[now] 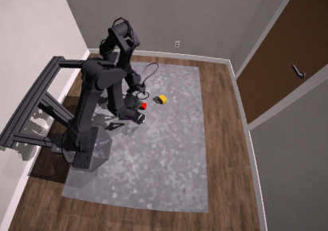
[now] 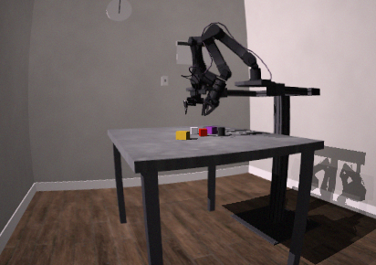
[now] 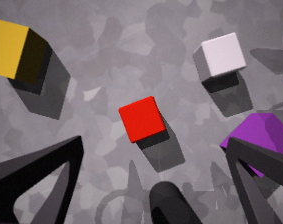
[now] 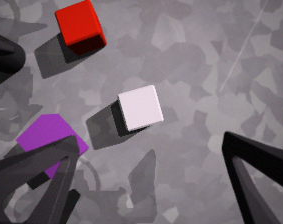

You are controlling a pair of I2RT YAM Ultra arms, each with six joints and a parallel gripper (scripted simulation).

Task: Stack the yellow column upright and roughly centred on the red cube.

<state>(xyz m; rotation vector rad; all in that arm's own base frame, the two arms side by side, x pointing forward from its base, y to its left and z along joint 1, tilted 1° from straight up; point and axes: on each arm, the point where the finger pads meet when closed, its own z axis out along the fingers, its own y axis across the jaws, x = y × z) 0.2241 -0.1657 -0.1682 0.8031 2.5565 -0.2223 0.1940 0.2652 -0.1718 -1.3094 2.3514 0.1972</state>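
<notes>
Right now the yellow column is 17 cm ahead of my left hand, 6 cm to the left of it and 10 cm below it. Round my left hand: white cube (1 cm ahead, 12 cm to the right, 10 cm below); dark cylinder (8 cm behind, 4 cm to the left, 10 cm below); red cube (2 cm ahead, 1 cm to the right, 10 cm below).
</notes>
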